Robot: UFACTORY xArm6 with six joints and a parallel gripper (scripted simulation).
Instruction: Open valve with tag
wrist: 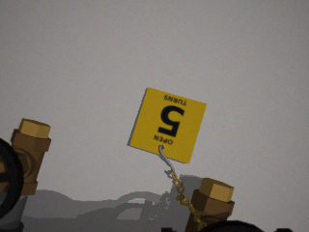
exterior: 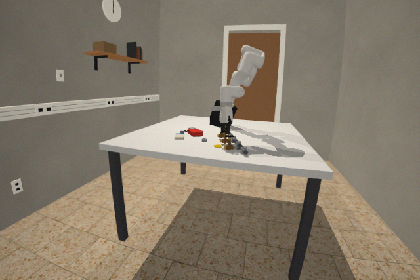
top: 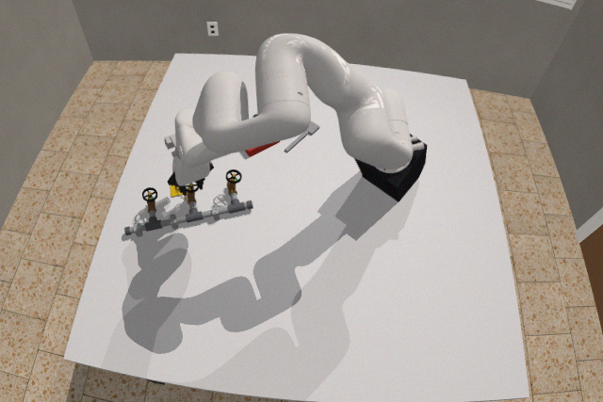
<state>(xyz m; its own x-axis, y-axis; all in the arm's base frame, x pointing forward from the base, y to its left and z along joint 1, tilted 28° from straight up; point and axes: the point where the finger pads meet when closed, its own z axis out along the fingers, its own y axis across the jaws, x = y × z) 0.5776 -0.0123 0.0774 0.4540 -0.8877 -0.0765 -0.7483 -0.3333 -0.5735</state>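
My hand is 6 cm short of the yellow tag, 3 cm to the left of it and 8 cm above it. Round my hand: red box (20 cm behind, 23 cm to the right, 7 cm below); grey nut (3 cm behind, 14 cm to the right, 8 cm below); blue block (8 cm behind, 32 cm to the right, 8 cm below).
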